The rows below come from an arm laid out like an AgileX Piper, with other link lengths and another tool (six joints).
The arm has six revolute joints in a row. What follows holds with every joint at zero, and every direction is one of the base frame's. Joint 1 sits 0.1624 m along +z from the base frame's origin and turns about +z. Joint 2 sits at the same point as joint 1 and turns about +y. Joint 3 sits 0.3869 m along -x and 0.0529 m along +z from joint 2 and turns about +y. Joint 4 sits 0.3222 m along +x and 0.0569 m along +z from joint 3 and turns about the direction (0.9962, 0, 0.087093). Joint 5 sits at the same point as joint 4 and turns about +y. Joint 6 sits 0.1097 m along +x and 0.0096 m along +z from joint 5 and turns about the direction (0.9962, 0, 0.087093). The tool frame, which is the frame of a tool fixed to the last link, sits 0.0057 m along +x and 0.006 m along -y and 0.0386 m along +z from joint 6; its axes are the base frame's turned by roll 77.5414, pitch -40.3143 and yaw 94.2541 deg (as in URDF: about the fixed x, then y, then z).
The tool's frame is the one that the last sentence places.
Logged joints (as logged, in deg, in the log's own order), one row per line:
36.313 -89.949 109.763 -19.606 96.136 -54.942
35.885 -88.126 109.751 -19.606 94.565 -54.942
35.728 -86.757 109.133 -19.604 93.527 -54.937
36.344 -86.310 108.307 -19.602 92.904 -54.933
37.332 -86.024 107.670 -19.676 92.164 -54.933
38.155 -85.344 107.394 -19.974 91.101 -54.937
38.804 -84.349 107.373 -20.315 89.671 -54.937
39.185 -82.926 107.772 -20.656 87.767 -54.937
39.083 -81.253 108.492 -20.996 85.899 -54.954
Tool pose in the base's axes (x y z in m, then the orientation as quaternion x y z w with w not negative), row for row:
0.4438 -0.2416 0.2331 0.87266 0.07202 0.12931 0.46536
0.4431 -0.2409 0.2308 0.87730 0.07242 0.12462 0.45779
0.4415 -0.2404 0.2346 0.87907 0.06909 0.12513 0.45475
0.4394 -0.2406 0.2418 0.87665 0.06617 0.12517 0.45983
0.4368 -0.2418 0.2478 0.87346 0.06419 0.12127 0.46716
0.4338 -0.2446 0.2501 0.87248 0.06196 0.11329 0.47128
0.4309 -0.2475 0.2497 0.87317 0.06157 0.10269 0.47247
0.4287 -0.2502 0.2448 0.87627 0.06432 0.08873 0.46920
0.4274 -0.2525 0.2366 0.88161 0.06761 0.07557 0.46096
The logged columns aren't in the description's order. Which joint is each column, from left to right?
Columns, left to right: joint 5, joint 4, joint 2, joint 1, joint 6, joint 3.
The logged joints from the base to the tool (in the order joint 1, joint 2, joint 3, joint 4, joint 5, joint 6), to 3 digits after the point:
-19.606 109.763 -54.942 -89.949 36.313 96.136
-19.606 109.751 -54.942 -88.126 35.885 94.565
-19.604 109.133 -54.937 -86.757 35.728 93.527
-19.602 108.307 -54.933 -86.310 36.344 92.904
-19.676 107.670 -54.933 -86.024 37.332 92.164
-19.974 107.394 -54.937 -85.344 38.155 91.101
-20.315 107.373 -54.937 -84.349 38.804 89.671
-20.656 107.772 -54.937 -82.926 39.185 87.767
-20.996 108.492 -54.954 -81.253 39.083 85.899

